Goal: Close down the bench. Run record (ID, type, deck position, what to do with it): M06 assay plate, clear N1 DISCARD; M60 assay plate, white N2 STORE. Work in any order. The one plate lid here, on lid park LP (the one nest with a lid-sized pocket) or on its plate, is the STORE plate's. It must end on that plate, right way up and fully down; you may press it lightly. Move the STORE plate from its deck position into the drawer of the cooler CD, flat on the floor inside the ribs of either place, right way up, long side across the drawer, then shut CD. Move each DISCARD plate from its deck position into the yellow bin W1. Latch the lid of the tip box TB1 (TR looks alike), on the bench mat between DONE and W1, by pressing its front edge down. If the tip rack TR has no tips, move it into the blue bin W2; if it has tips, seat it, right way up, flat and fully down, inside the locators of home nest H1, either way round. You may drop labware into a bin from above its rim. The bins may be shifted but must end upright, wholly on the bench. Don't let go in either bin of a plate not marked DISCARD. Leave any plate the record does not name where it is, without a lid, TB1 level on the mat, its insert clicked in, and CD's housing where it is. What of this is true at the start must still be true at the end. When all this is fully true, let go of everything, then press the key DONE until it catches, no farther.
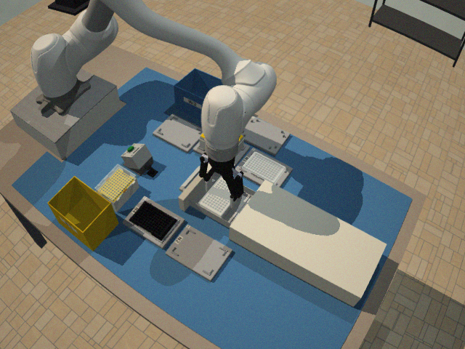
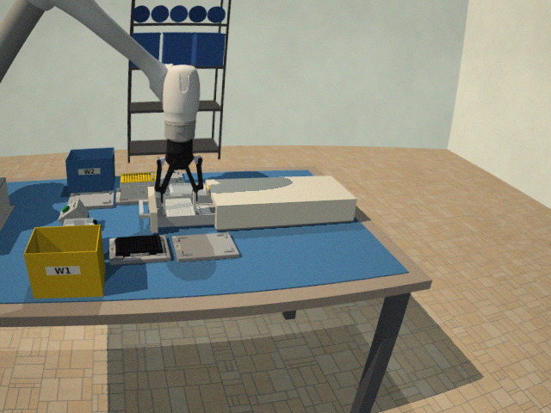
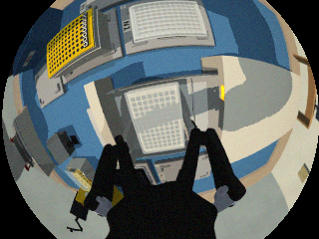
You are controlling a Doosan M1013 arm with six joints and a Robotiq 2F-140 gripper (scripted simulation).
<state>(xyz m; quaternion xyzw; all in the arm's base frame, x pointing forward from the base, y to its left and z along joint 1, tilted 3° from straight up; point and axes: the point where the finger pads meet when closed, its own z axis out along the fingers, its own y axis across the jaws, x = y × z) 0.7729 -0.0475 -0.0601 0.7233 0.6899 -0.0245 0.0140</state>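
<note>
Now: hand 4 cm short of the drawer and 2 cm above it. The rest, counted from my hand: clear plate (6 cm ahead, 18 cm to the left, 3 cm below); then cooler CD (17 cm ahead, 1 cm to the right, 2 cm below); then nest N2 (4 cm ahead, 19 cm to the right, 4 cm below).
</note>
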